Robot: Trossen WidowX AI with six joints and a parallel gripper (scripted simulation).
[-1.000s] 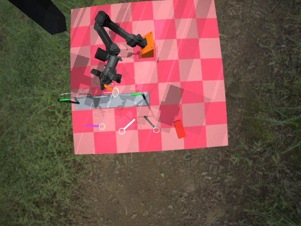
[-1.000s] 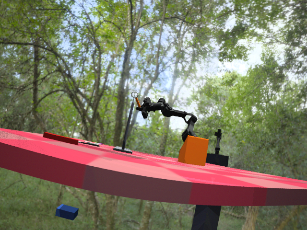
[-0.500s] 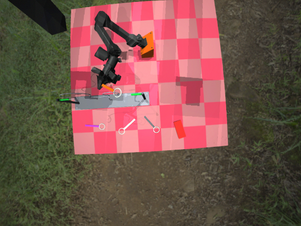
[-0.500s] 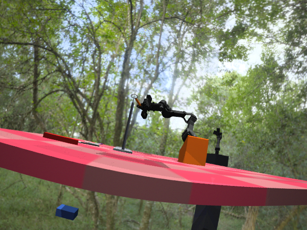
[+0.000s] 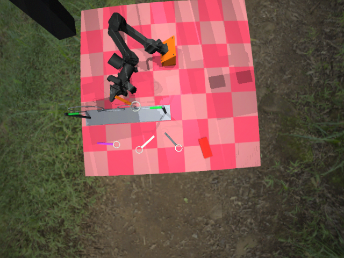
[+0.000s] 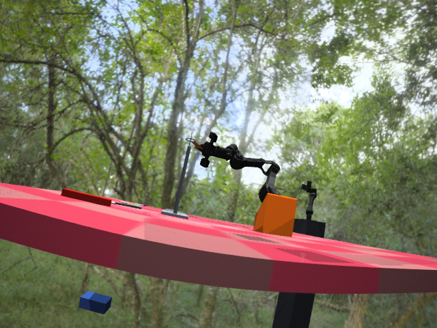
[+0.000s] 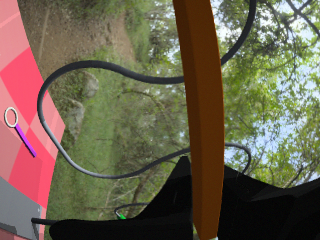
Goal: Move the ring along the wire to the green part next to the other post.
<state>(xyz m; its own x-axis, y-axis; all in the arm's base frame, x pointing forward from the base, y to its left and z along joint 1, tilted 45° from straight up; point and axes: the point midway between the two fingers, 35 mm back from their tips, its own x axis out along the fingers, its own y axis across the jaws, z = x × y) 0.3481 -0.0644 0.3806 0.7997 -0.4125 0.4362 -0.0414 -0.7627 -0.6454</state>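
Right now the ring with orange handle is 8 cm to the left of my gripper tip, 2 cm ahead of it and 1 cm below it. Also, from my gripper tip: blue block (85 cm below, 33 cm ahead, 8 cm to the left); red block (47 cm to the left, 37 cm ahead, 36 cm below).
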